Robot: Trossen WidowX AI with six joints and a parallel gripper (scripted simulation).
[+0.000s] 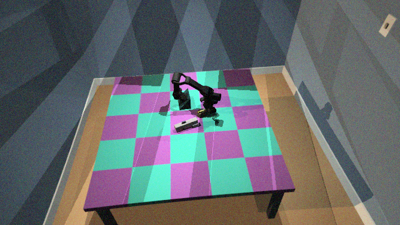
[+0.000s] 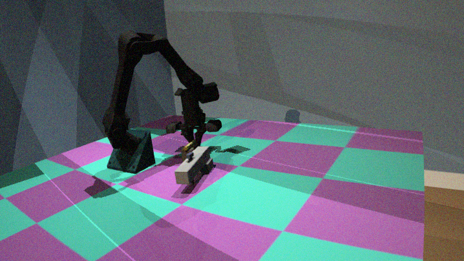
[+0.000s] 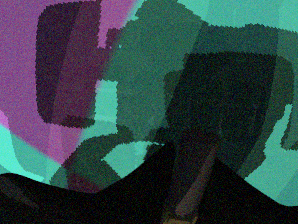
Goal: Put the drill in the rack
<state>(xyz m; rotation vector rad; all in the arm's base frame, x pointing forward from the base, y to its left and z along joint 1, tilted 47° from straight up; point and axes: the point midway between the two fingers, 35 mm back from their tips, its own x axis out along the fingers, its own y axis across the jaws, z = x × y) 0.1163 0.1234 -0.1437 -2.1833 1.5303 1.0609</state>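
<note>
Now: gripper tip 4 cm to the left of the drill, 3 cm below it and 1 cm short of it. The rest, counted from my gripper tip: dark block: 17 cm to the right, 16 cm ahead, 3 cm above.
</note>
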